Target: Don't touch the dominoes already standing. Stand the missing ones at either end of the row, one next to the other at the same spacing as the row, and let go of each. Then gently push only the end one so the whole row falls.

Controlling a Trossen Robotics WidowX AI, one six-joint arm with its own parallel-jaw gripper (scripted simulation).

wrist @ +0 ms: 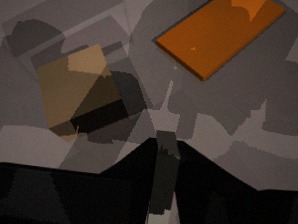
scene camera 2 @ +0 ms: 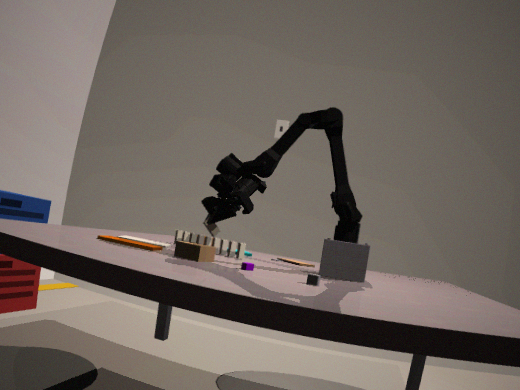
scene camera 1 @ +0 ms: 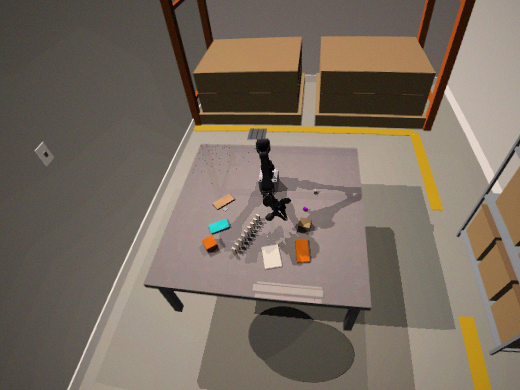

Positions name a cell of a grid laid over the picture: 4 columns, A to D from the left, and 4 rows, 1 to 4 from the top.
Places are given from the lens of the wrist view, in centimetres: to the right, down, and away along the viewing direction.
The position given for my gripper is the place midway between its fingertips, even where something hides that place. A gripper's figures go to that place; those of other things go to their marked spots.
my gripper (wrist: C3): 1, 2, 11
brown box (wrist: B2): -6, -2, 19
